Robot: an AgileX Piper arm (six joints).
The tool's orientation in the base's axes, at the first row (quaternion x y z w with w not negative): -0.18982 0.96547 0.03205 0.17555
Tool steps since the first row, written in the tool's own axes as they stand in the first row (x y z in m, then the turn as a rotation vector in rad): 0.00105 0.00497 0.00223 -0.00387 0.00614 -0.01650; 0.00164 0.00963 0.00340 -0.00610 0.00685 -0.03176; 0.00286 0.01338 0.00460 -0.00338 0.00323 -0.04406; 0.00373 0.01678 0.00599 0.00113 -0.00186 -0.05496; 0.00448 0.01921 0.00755 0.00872 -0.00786 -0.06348; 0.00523 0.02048 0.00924 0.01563 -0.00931 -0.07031
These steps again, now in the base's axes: -0.00206 0.00452 -0.00248 -0.00436 0.00494 0.01678; -0.00395 0.00877 -0.00381 -0.00768 0.00443 0.03185; -0.00603 0.01196 -0.00537 -0.01269 -0.00147 0.04243; -0.00761 0.01498 -0.00700 -0.01824 -0.00919 0.05107; -0.00867 0.01716 -0.00873 -0.02533 -0.01853 0.05641; -0.00925 0.01829 -0.01059 -0.03300 -0.02321 0.06039
